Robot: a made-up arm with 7 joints. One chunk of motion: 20 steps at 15 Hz.
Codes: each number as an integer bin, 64 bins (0 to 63) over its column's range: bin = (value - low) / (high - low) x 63, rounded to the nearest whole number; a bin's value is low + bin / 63 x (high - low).
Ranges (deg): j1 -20..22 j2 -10..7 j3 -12..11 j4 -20..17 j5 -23..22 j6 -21..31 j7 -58..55
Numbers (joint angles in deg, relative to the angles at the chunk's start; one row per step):
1: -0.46 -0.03 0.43 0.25 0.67 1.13 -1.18
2: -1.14 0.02 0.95 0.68 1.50 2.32 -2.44
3: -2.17 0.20 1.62 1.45 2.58 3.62 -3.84
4: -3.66 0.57 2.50 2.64 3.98 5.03 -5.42
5: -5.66 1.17 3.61 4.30 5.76 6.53 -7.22
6: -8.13 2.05 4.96 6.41 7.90 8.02 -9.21
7: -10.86 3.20 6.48 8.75 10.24 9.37 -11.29
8: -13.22 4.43 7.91 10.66 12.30 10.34 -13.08
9: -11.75 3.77 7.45 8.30 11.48 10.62 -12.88
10: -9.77 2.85 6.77 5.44 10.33 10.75 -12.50
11: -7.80 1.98 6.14 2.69 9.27 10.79 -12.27
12: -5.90 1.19 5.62 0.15 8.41 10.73 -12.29
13: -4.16 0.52 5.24 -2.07 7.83 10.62 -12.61
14: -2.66 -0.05 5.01 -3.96 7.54 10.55 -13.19
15: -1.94 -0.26 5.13 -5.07 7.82 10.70 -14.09
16: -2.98 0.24 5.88 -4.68 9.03 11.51 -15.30
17: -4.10 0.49 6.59 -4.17 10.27 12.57 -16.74
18: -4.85 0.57 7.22 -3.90 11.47 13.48 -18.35
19: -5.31 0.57 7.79 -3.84 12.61 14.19 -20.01
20: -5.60 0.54 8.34 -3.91 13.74 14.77 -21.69
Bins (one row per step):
1: 29 37 34 34 33 27 32
2: 28 37 35 35 34 28 31
3: 27 38 37 37 36 30 30
4: 25 39 40 39 38 32 29
5: 22 41 43 41 40 33 28
6: 18 45 46 45 43 35 27
7: 14 49 51 49 47 37 26
8: 10 53 55 52 49 38 25
9: 12 51 53 48 48 38 25
10: 15 48 51 43 47 38 25
11: 18 44 50 39 45 39 25
12: 21 41 48 34 44 38 25
13: 24 39 47 31 43 38 25
14: 26 37 47 27 43 38 25
15: 27 36 47 25 43 38 24
16: 26 38 49 26 45 39 24
17: 24 39 51 27 47 41 23
18: 23 39 53 27 48 42 22
19: 22 39 54 28 50 43 21
20: 22 39 56 27 51 43 20

